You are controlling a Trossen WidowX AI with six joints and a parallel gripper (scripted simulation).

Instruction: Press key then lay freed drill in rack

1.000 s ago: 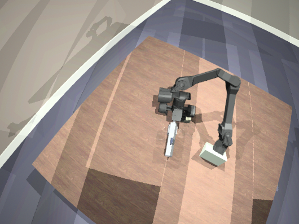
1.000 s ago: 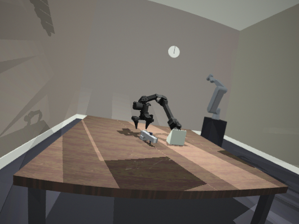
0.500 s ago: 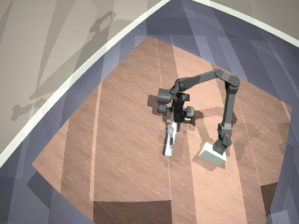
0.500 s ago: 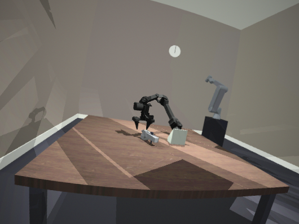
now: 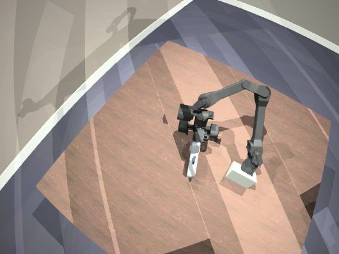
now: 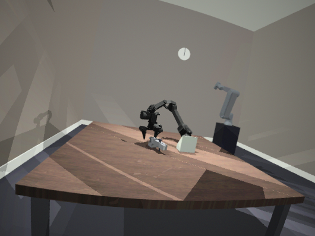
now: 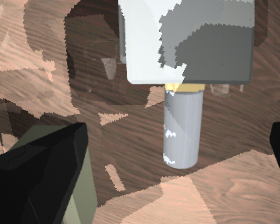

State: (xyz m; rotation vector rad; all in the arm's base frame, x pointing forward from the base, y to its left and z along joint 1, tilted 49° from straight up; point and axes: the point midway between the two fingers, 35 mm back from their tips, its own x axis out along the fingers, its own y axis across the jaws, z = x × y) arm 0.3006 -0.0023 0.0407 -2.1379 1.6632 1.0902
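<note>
The drill is 30 mm behind my gripper tip, 50 mm to the left of it and 10 mm above it. From my gripper tip the other things lie so: rack 50 mm behind, 80 mm to the right, 20 mm below; then key 60 mm behind, 130 mm to the left, 20 mm above.
</note>
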